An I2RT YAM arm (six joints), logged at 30 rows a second.
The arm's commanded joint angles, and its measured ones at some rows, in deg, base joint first. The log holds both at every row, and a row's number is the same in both.
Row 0, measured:
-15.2 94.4 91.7 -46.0 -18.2 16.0
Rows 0 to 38, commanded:
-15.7 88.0 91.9 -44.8 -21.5 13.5
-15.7 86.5 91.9 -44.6 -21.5 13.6
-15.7 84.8 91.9 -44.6 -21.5 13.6
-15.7 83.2 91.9 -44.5 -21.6 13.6
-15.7 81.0 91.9 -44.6 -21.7 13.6
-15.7 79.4 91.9 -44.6 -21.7 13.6
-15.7 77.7 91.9 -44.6 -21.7 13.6
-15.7 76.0 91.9 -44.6 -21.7 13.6
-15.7 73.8 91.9 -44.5 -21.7 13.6
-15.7 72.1 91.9 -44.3 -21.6 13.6
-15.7 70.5 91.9 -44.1 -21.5 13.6
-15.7 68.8 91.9 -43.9 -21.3 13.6
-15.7 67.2 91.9 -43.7 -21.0 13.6
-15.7 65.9 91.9 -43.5 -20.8 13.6
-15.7 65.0 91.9 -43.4 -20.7 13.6
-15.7 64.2 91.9 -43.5 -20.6 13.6
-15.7 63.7 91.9 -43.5 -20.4 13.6
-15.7 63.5 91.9 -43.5 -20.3 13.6
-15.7 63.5 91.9 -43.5 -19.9 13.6
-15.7 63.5 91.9 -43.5 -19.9 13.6
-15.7 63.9 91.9 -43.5 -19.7 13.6
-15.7 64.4 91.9 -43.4 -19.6 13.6
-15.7 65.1 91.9 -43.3 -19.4 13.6
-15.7 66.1 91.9 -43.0 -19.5 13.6
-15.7 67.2 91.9 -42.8 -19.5 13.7
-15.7 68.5 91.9 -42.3 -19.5 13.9
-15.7 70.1 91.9 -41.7 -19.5 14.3
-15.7 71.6 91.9 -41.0 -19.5 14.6
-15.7 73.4 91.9 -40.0 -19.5 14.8
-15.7 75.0 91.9 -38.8 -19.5 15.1
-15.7 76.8 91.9 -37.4 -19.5 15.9
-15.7 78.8 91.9 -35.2 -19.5 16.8
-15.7 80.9 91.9 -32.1 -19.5 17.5
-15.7 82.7 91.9 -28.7 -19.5 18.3
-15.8 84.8 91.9 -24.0 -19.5 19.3
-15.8 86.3 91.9 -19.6 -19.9 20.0
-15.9 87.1 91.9 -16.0 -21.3 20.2
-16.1 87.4 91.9 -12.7 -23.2 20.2
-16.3 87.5 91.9 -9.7 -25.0 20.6
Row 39, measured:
-15.2 87.9 91.3 -14.4 -23.7 18.5
